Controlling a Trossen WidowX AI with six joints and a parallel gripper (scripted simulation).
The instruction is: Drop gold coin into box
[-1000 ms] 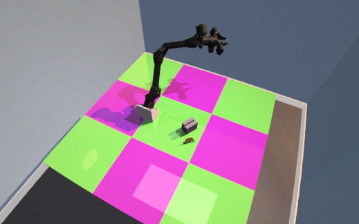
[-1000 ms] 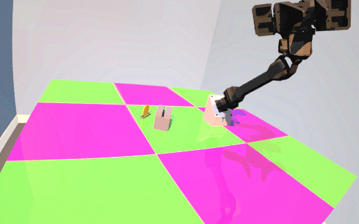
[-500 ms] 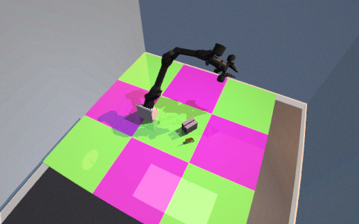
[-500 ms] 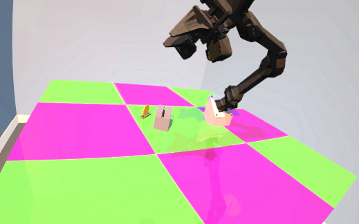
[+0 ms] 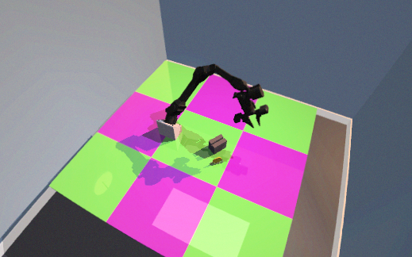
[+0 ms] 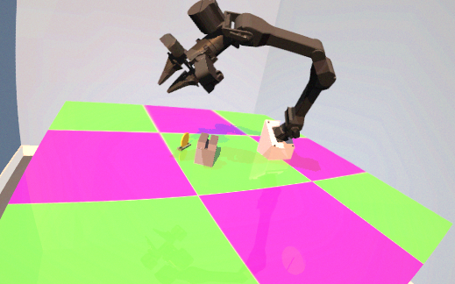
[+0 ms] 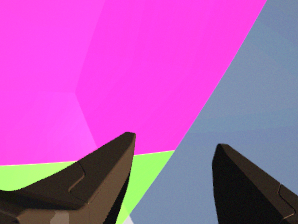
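The gold coin lies 200 mm below my gripper tip, 170 mm behind it and 150 mm to the right of it.
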